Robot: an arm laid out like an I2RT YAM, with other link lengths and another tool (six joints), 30 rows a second.
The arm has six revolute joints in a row. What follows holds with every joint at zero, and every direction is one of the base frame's.
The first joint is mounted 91.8 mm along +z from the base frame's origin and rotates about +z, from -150 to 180 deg.
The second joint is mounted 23.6 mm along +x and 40 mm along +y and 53.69 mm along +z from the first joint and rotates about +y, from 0 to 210 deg.
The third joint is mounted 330 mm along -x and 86 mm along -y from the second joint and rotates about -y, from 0 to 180 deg.
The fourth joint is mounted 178.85 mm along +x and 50.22 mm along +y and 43.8 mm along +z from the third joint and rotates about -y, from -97 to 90 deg.
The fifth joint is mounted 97.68 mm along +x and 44.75 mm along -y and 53.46 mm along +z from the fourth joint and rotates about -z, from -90 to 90 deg.
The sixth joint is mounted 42.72 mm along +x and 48.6 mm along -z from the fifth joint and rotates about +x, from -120 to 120 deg.
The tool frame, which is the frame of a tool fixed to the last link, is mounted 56 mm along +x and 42 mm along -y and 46 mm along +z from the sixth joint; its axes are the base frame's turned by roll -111.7, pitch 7.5 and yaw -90 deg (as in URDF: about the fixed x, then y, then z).
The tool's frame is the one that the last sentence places.
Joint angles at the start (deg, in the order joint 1, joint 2, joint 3, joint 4, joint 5, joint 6):
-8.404, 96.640, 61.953, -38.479, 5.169, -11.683
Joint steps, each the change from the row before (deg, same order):
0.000, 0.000, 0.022, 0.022, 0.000, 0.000
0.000, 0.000, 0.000, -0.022, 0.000, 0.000
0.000, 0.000, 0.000, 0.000, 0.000, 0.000
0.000, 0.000, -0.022, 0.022, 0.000, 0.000
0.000, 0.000, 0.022, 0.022, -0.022, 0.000
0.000, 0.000, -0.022, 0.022, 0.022, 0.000
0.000, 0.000, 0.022, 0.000, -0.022, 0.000
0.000, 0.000, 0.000, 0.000, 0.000, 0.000
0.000, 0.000, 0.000, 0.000, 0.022, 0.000
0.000, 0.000, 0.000, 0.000, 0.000, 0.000
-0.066, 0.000, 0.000, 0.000, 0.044, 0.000
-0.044, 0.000, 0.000, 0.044, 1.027, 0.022
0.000, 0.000, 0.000, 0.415, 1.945, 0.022
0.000, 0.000, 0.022, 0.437, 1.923, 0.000
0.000, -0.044, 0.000, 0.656, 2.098, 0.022
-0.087, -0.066, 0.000, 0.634, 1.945, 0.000
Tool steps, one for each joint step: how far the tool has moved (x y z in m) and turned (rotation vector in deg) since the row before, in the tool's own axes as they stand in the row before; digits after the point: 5 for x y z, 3 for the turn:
0.00002, -0.00014, -0.00016, 0.044, 0.002, 0.005
-0.00001, 0.00006, 0.00005, -0.022, -0.001, -0.002
0.00000, 0.00000, 0.00000, 0.000, 0.000, 0.000
-0.00001, 0.00002, 0.00007, 0.000, 0.000, 0.000
-0.00001, -0.00015, -0.00015, 0.045, -0.019, -0.003
0.00003, 0.00003, 0.00006, -0.002, 0.020, 0.008
-0.00002, -0.00009, -0.00011, 0.023, -0.020, -0.006
0.00000, 0.00000, 0.00000, 0.000, 0.000, 0.000
0.00004, 0.00001, -0.00001, -0.002, 0.020, 0.008
0.00000, 0.00000, 0.00000, 0.000, 0.000, 0.000
0.00047, 0.00012, 0.00003, -0.010, 0.035, 0.082
0.00205, 0.00030, -0.00055, -0.036, 0.941, 0.448
0.00349, -0.00046, -0.00187, 0.270, 1.803, 0.797
0.00347, -0.00061, -0.00202, 0.313, 1.785, 0.789
0.00392, -0.00092, -0.00269, 0.534, 1.932, 0.938
0.00421, -0.00073, -0.00255, 0.519, 1.784, 0.968

